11 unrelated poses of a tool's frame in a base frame.
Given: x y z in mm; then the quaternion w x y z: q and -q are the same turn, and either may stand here.
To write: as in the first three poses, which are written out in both.
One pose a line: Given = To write
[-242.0 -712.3 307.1 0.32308 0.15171 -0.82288 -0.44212] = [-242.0 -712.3 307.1 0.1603 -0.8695 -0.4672 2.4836]
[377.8 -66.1 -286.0 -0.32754 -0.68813 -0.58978 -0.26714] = [377.8 -66.1 -286.0 0.7283 0.6242 0.2827 2.4742]
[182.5 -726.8 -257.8 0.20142 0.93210 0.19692 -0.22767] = [182.5 -726.8 -257.8 0.9516 0.2010 -0.2324 2.7360]
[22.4 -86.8 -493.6 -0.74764 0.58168 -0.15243 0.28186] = [22.4 -86.8 -493.6 -0.8759 0.2295 -0.4244 1.4526]
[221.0 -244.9 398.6 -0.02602 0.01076 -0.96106 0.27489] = [221.0 -244.9 398.6 -0.0108 0.9614 -0.2750 3.0895]
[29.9 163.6 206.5 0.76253 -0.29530 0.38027 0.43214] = [29.9 163.6 206.5 -0.4564 0.5878 0.6680 1.4072]
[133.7 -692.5 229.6 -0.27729 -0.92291 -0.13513 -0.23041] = [133.7 -692.5 229.6 0.9606 0.1406 0.2398 2.5796]
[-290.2 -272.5 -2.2 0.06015 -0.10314 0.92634 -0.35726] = [-290.2 -272.5 -2.2 -0.1033 0.9280 -0.3579 3.0212]
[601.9 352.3 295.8 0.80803 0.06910 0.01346 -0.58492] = [601.9 352.3 295.8 0.1173 0.0228 -0.9928 1.2600]
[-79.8 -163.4 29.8 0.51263 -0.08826 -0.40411 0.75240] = [-79.8 -163.4 29.8 -0.1028 -0.4707 0.8763 2.0651]
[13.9 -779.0 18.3 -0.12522 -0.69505 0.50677 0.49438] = [13.9 -779.0 18.3 0.7006 -0.5108 -0.4983 2.8905]
